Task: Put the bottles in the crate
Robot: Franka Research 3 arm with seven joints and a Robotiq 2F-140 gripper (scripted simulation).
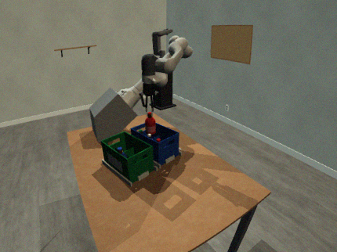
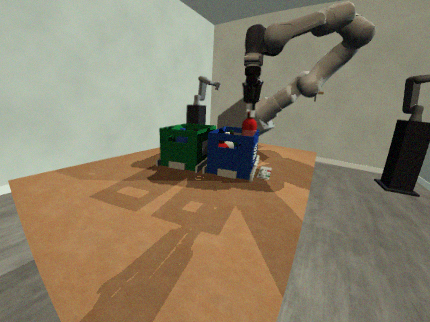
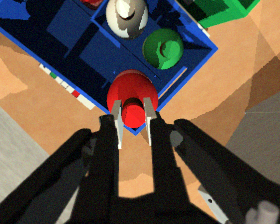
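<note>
The green bottle lies 10 mm ahead of my hand, 90 mm to the right of it and 180 mm below it. From my hand the other things lie so: white bottle: 100 mm ahead, 70 mm to the right, 180 mm below; then blue crate: 90 mm ahead, 30 mm to the right, 190 mm below; then pick list: 90 mm ahead, 120 mm to the left, 270 mm below.
</note>
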